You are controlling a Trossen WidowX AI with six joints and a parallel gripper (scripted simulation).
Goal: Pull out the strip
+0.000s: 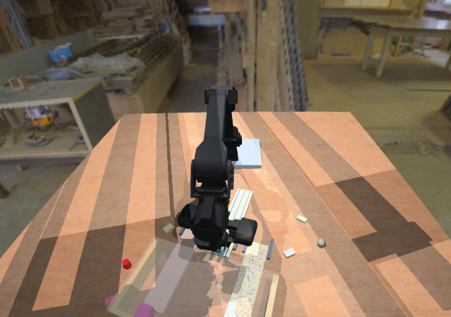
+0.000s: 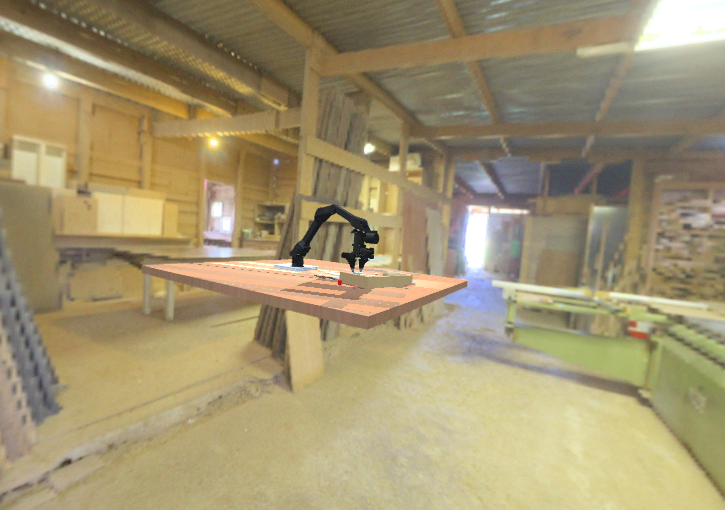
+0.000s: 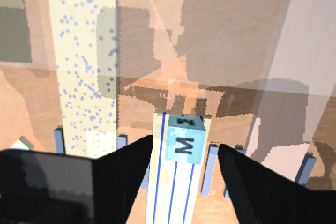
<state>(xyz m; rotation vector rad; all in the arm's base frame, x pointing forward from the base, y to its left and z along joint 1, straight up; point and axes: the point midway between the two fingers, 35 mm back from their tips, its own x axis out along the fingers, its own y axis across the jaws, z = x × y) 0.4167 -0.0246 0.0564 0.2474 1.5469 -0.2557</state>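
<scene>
Now: gripper tip 2 cm above the cube. From my gripper tip the other things lie so: striped strip: 11 cm behind, 4 cm to the left, 3 cm below.
</scene>
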